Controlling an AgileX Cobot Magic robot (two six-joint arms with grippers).
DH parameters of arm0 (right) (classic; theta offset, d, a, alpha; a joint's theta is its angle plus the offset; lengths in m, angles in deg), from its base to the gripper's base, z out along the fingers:
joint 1: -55.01 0.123 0 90
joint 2: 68.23 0 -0.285 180
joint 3: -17.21 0 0.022 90
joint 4: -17.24 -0.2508 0 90
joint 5: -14.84 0 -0.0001 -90
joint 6: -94.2 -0.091 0 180
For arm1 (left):
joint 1: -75 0.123 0 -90
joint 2: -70.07 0 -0.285 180
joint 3: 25.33 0 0.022 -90
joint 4: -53.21 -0.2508 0 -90
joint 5: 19.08 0 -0.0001 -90
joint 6: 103.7 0.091 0 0
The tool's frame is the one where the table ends.
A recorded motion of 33 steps. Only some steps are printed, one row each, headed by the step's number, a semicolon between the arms.
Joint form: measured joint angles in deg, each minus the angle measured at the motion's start. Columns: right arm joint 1, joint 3, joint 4, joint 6, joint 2, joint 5; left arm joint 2, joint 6, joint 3, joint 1, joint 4, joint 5.
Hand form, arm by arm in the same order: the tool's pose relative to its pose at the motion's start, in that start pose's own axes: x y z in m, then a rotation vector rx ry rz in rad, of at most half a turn. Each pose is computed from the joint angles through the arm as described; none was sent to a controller.
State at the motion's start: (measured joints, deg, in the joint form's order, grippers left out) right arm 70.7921 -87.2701 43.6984 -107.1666 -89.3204 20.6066; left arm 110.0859 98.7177 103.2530 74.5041 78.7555 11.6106
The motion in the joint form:
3: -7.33 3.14 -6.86 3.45 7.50 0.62; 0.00 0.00 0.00 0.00 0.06 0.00
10: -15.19 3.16 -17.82 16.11 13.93 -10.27; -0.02 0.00 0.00 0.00 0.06 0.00
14: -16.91 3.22 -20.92 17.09 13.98 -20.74; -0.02 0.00 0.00 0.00 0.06 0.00
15: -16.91 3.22 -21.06 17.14 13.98 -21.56; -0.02 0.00 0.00 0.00 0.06 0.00
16: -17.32 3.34 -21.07 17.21 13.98 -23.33; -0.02 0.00 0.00 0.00 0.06 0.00
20: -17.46 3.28 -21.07 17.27 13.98 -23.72; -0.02 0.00 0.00 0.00 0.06 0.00
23: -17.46 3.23 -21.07 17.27 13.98 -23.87; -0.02 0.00 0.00 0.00 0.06 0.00
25: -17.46 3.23 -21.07 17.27 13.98 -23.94; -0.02 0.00 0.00 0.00 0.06 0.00
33: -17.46 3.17 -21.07 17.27 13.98 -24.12; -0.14 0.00 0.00 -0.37 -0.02 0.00
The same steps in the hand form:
3: 0.0092 -0.0077 -0.0117 0.1404 -0.0828 0.0530; 0.0000 0.0000 0.0000 0.0005 -0.0002 -0.0009
10: 0.0202 -0.0173 -0.0226 0.3223 0.0033 0.0317; 0.0000 -0.0001 -0.0001 0.0005 -0.0005 -0.0008
14: 0.0372 -0.0180 -0.0247 0.3545 0.1804 0.1003; 0.0000 -0.0001 -0.0001 0.0005 -0.0005 -0.0008
15: 0.0385 -0.0179 -0.0249 0.3544 0.1943 0.1042; 0.0000 -0.0001 -0.0001 0.0005 -0.0005 -0.0008
16: 0.0419 -0.0180 -0.0256 0.3620 0.2274 0.1097; 0.0000 -0.0001 -0.0001 0.0005 -0.0005 -0.0008
20: 0.0422 -0.0181 -0.0258 0.3645 0.2334 0.1100; 0.0000 -0.0001 -0.0001 0.0005 -0.0005 -0.0008
23: 0.0421 -0.0181 -0.0259 0.3646 0.2352 0.1103; 0.0000 -0.0001 -0.0001 0.0005 -0.0005 -0.0008
25: 0.0422 -0.0180 -0.0259 0.3647 0.2364 0.1106; 0.0000 -0.0001 -0.0001 0.0005 -0.0005 -0.0008
33: 0.0422 -0.0180 -0.0260 0.3648 0.2384 0.1110; 0.0000 -0.0008 -0.0004 0.0055 -0.0016 0.0039

